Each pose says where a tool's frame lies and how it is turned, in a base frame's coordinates. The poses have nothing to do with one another.
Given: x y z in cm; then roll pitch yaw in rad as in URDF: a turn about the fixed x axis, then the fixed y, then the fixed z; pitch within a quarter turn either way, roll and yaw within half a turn.
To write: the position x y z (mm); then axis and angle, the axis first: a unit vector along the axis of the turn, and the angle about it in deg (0 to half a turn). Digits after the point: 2 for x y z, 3 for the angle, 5 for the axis.
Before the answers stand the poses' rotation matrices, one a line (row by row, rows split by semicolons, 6 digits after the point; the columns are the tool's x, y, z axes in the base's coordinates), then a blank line. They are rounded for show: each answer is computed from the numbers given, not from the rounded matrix.
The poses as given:
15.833 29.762 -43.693 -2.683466 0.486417 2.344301
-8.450 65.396 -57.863 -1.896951 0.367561 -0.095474
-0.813 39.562 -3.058 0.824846 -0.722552 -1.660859
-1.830 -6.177 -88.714 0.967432 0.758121 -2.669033
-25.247 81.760 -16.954 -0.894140 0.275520 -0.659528
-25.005 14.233 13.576 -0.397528 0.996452 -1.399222
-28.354 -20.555 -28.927 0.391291 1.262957 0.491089
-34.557 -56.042 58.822 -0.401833 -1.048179 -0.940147
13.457 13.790 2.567 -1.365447 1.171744 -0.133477
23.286 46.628 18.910 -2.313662 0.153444 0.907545
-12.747 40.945 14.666 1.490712 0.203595 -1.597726
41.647 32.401 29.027 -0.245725 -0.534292 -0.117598
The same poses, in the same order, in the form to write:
-0.617613 0.786130 -0.023515; 0.632482 0.478686 -0.608955; -0.467461 -0.390971 -0.792856
0.928957 -0.369390 -0.024306; -0.088962 -0.286494 0.953943; -0.359340 -0.884009 -0.299002
-0.067467 0.719603 -0.691101; -0.747080 0.422679 0.513043; 0.661301 0.550921 0.509084
-0.646550 -0.245841 -0.722174; -0.330510 -0.762927 0.555613; -0.687558 0.597918 0.412017
0.760475 0.216069 0.612366; -0.589634 0.624834 0.511777; -0.272047 -0.750265 0.602572
0.092757 0.852991 0.513618; -0.535307 0.477671 -0.696618; -0.839549 -0.210327 0.500920
0.267192 -0.115442 0.956704; 0.142891 0.986569 0.079139; -0.952990 0.115559 0.280099
0.294333 0.943151 -0.154383; -0.403136 0.268989 0.874715; 0.866516 -0.195220 0.459390
0.385089 -0.866910 0.316502; -0.051708 0.322144 0.945278; -0.921430 -0.380382 0.079228
0.608448 0.463691 -0.644035; 0.778736 -0.505156 0.372005; -0.152843 -0.727879 -0.668454
-0.026370 0.074543 -0.996869; -0.978991 -0.203624 0.010671; -0.202191 0.976207 0.078346
0.854685 0.236823 -0.461983; -0.100975 0.948728 0.299531; 0.509232 -0.209356 0.834777

158.33 297.62 -436.93 0.42090 0.85722 -0.29668 164.992
-84.50 653.96 -578.63 -0.97289 0.17734 0.14844 109.164
-8.13 395.62 -30.58 0.01898 -0.67776 -0.73504 93.891
-18.30 -61.77 -887.14 0.41976 -0.34348 -0.84013 177.112
-252.47 817.60 -169.54 -0.72573 0.50858 -0.46332 60.400
-250.05 142.33 135.76 0.24330 0.67701 -0.69459 87.956
-283.54 -205.55 -289.27 0.01890 0.99080 0.13403 74.518
-345.57 -560.42 588.22 -0.53500 -0.51048 -0.67319 89.349
134.57 137.90 25.67 -0.66664 0.62252 0.40994 96.129
232.86 466.28 189.10 -0.88337 -0.39450 0.25303 141.497
-127.47 409.45 146.66 0.59049 -0.48600 -0.64431 125.157
416.47 324.01 290.27 -0.44355 -0.84651 -0.29442 35.006

